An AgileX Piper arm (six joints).
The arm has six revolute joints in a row. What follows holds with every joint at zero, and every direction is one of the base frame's. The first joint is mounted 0.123 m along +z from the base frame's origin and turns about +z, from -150 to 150 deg. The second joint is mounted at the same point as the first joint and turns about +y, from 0 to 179.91 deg. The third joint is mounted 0.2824 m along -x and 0.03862 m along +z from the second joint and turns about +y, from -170 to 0 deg. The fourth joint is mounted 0.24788 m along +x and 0.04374 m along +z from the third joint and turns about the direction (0.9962, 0, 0.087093), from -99.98 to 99.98 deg. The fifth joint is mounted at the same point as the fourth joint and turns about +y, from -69.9 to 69.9 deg. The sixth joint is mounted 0.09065 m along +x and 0.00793 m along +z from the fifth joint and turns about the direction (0.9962, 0, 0.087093), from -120 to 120 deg. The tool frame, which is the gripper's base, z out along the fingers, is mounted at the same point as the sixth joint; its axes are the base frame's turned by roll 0, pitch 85 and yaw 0 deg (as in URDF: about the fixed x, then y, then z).
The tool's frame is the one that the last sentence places.
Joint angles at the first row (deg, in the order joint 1, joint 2, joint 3, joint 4, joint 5, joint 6):
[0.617 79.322 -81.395 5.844 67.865 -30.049]
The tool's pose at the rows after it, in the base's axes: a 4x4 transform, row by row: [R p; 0 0 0 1], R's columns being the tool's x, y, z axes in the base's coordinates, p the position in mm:
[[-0.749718 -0.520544 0.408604 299.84], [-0.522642 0.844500 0.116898 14.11], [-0.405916 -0.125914 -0.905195 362.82], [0 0 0 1]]
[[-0.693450 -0.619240 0.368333 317.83], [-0.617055 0.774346 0.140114 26.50], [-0.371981 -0.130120 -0.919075 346.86], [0 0 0 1]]
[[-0.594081 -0.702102 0.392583 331.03], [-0.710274 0.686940 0.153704 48.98], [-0.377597 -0.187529 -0.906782 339.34], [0 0 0 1]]
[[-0.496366 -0.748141 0.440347 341.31], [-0.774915 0.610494 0.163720 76.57], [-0.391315 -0.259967 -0.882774 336.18], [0 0 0 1]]
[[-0.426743 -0.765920 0.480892 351.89], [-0.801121 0.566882 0.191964 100.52], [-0.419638 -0.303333 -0.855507 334.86], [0 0 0 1]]
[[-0.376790 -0.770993 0.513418 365.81], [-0.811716 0.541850 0.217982 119.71], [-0.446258 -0.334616 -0.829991 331.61], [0 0 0 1]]
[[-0.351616 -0.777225 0.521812 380.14], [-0.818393 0.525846 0.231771 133.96], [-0.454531 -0.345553 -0.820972 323.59], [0 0 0 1]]
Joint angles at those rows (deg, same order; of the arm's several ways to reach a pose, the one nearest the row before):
[0.758 84.984 -83.543 6.841 69.321 -33.483]
[2.770 89.090 -84.672 7.538 68.572 -38.728]
[6.759 91.557 -85.561 6.745 64.934 -42.590]
[11.571 93.579 -86.776 4.745 60.541 -43.739]
[15.085 95.962 -88.881 4.114 56.973 -43.824]
[17.381 99.123 -91.718 3.877 53.883 -43.824]
[18.743 102.689 -94.566 3.755 52.229 -43.824]

